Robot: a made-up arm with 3 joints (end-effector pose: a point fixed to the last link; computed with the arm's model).
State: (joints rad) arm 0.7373 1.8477 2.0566
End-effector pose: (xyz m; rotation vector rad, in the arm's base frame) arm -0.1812 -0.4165 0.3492 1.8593 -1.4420 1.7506
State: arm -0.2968 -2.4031 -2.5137
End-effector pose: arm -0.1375 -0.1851 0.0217 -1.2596 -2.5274 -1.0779
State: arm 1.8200 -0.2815 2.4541
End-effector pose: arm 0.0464 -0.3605 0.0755 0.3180 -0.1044 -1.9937
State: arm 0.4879 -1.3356 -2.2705
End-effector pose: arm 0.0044 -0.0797 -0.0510 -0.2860 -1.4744 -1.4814
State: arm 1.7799 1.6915 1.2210
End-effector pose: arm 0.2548 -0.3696 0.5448 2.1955 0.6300 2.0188
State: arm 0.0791 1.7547 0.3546
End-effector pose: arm -0.2492 -0.2434 0.6675 1.7486 -0.2424 0.3157
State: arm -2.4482 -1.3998 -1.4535
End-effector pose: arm -0.0585 0.0215 -0.2243 1.5150 -0.8224 1.9010
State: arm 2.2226 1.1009 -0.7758
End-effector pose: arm -0.0644 -0.0840 0.5579 0.0854 1.1906 1.2874
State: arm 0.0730 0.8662 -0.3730
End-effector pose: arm -0.1192 0.2264 0.5373 0.8478 0.1922 -0.2810
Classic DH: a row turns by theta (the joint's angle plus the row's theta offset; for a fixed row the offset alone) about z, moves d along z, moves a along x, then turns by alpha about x. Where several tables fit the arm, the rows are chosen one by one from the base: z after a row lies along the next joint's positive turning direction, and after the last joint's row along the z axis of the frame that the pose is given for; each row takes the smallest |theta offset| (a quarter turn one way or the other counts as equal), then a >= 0, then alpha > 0; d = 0 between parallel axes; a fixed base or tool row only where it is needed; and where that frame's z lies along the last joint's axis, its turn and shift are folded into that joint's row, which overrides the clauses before.
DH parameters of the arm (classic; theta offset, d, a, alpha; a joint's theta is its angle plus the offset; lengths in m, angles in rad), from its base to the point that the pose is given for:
joint 1: -1.5708 0.1181 0.1169 -1.5708
joint 2: 0 -0.2014 -0.3362 1.5708
joint 3: -0.0662 0 -0.2329 0
tool (fixed): 1.637 0.0038 0 0

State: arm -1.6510 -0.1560 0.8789
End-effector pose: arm 0.4025 0.3394 0.0447 -0.0482 0.1525 -0.7705
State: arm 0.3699 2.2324 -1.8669
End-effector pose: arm 0.1150 -0.2512 0.3159 1.0314 2.1220 -0.7848
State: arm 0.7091 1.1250 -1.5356
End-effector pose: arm 0.0098 0.0368 0.4166 0.5006 1.0405 -0.7355
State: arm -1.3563 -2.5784 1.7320
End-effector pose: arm -0.4640 0.3423 -0.0528 -0.0689 2.5839 0.1396
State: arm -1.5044 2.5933 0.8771
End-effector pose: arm -0.5661 0.3334 0.3737 0.9685 -2.4246 -0.2265
